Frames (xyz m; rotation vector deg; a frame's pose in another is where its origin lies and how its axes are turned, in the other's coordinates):
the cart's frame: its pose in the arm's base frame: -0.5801 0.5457 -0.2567 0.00 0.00 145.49
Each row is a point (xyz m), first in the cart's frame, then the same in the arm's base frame.
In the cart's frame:
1: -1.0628 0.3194 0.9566
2: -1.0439 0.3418 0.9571
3: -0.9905 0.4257 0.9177
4: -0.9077 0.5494 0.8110
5: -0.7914 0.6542 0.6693
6: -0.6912 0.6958 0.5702
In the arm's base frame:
1: 0.1147 -0.3196 0.6999
2: 0.0865 -0.3274 0.7004
3: -0.0051 -0.3663 0.6610
4: -0.1434 -0.4213 0.5543
5: -0.2986 -0.4417 0.4126
6: -0.4047 -0.4193 0.3135

